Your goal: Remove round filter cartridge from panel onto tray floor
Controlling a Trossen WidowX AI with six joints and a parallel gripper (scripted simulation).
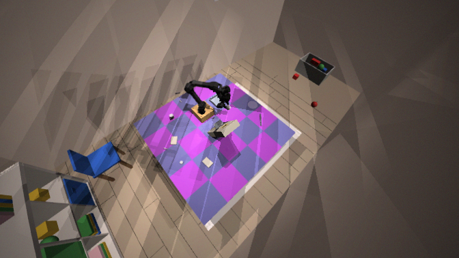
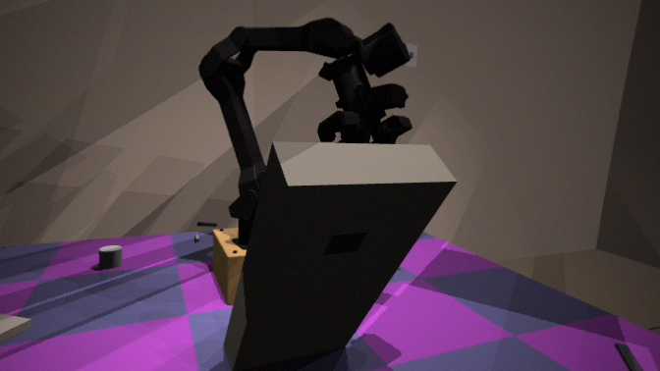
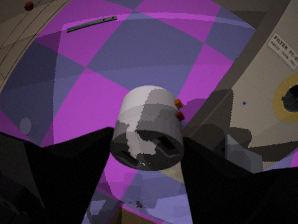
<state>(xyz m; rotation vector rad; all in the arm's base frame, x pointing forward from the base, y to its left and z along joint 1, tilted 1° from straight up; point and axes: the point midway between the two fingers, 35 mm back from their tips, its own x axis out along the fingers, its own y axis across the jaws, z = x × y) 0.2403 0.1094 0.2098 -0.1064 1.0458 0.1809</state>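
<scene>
Right now the grey tray is 280 mm behind my gripper tip, 180 mm to the left of it and 260 mm below it. From my gripper tip the other things lie so: tan service panel: 70 mm ahead, 170 mm to the right, 100 mm below; then round grey filter cartridge: right at my gripper tip.
</scene>
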